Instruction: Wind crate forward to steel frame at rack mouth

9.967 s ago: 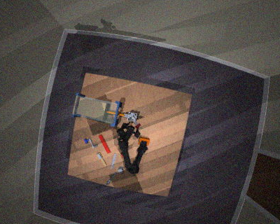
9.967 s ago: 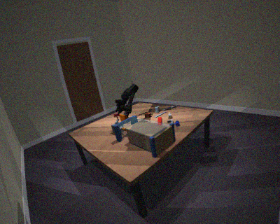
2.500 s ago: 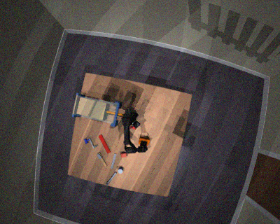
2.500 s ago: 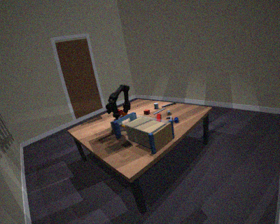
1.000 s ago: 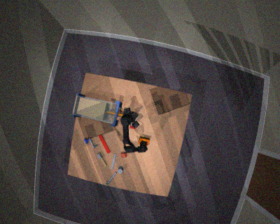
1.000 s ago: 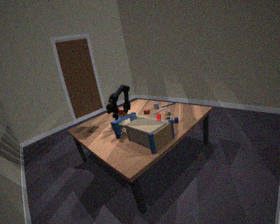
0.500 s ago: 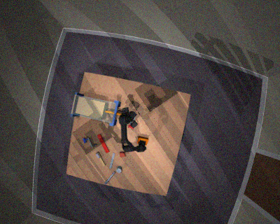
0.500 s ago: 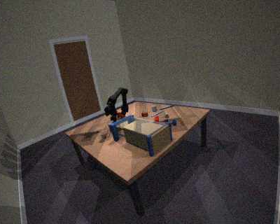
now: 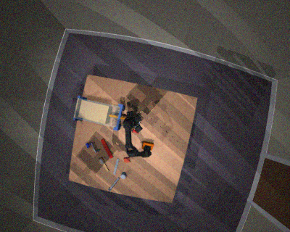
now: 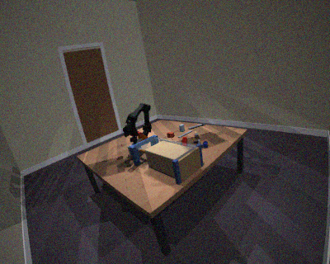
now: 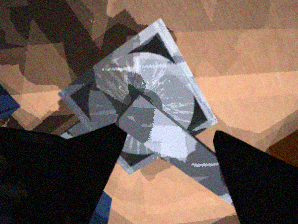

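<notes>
Now: gripper tip 10 mm past the red-knobbed winch handle, 40 mm to the right of it and 20 mm below it. Round my gripper tip: blue frame (170 mm ahead, 20 mm to the right, 10 mm above); then grey hand winch (30 mm to the right, 60 mm below); then red knob (20 mm behind, 70 mm to the left, 50 mm above).
</notes>
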